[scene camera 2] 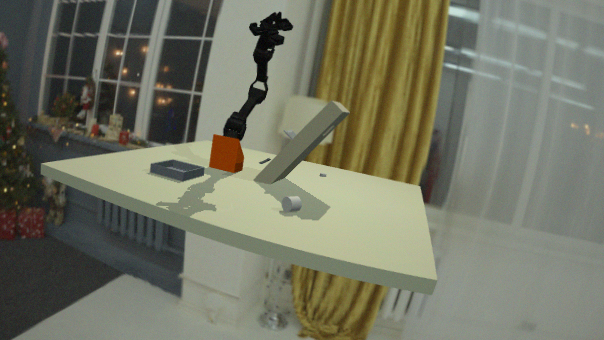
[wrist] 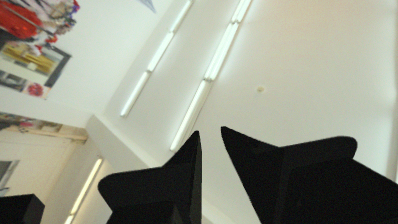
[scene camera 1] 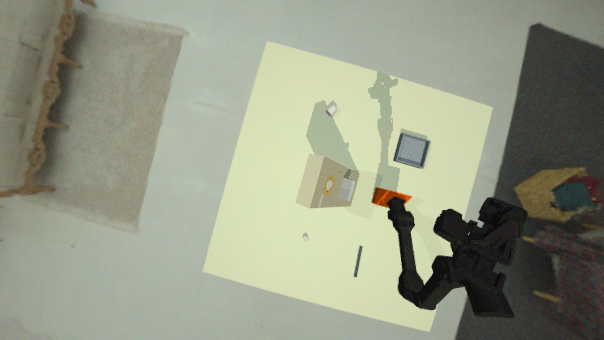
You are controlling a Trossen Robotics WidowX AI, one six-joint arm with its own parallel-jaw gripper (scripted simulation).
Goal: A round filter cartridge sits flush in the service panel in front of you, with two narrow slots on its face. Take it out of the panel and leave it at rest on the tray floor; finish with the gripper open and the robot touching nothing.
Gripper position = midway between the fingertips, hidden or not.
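Note:
The gripper [scene camera 1: 516, 214], a service panel [scene camera 1: 319, 170], a grey tray [scene camera 1: 411, 150]. The service panel [scene camera 2: 333, 113], the grey tray [scene camera 2: 182, 171]. The gripper [wrist: 210, 132].

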